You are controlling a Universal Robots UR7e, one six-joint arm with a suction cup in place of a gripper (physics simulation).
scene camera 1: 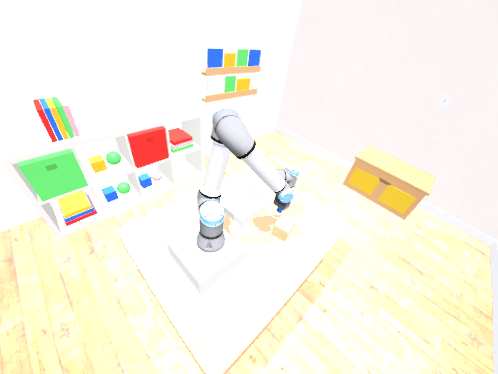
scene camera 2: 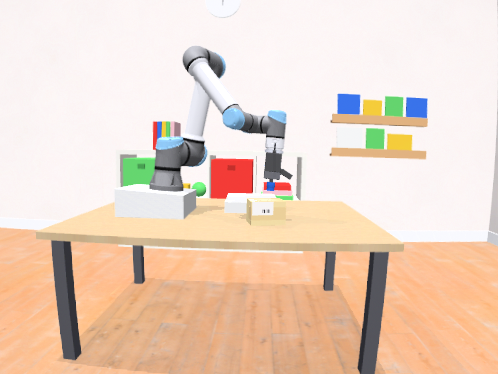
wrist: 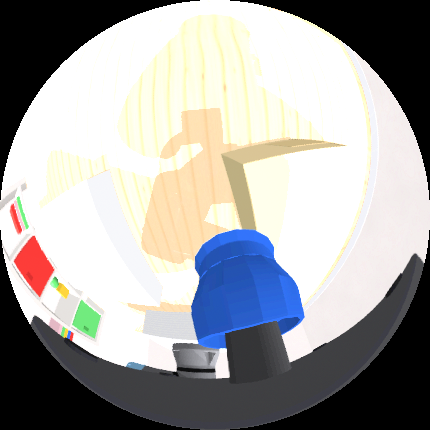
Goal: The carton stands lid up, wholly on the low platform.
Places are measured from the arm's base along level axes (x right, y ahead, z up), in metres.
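Pixels of known places: hand, tool point: (scene camera 1: 279,210) (scene camera 2: 270,190) (wrist: 235,264); arm's base, link origin: (scene camera 1: 210,240) (scene camera 2: 166,189) (wrist: 195,346).
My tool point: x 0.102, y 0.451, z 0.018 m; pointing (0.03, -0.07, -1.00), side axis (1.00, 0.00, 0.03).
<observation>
For each thing: its middle in the pictures, then the offset to it from my tool point. Level surfaces: height alone.
- tan carton, body centre: (wrist: 286,208) (scene camera 2: 265,211) (scene camera 1: 283,226) dx +0.071, dy -0.017, dz -0.073 m
- low white platform, body centre: (wrist: 77,253) (scene camera 2: 251,202) (scene camera 1: 237,201) dx -0.287, dy -0.082, dz -0.094 m
- wooden table, surface height: dz -0.118 m
The tan carton (scene camera 1: 283,230) (scene camera 2: 272,216) (wrist: 242,187) rests on the table, beside the low platform and off it. It has a white label with a barcode on the side seen in scene camera 2. Its top is washed out in scene camera 1, and I cannot tell which face is the lid. The low white platform (scene camera 1: 242,212) (scene camera 2: 234,204) (wrist: 125,235) lies flat, partly behind the carton in scene camera 2. My blue suction cup (scene camera 1: 280,210) (scene camera 2: 270,186) (wrist: 235,242) points down a little above the carton, with a gap between them, and holds nothing. It hides part of the carton in the wrist view.
The arm stands on a larger white block (scene camera 1: 202,280) (scene camera 2: 150,203) (wrist: 169,324) to the left on the wooden table (scene camera 2: 210,237). A shelf unit with coloured boxes stands behind the table. A low wooden cabinet (scene camera 1: 395,168) stands on the floor at the right in scene camera 1.
</observation>
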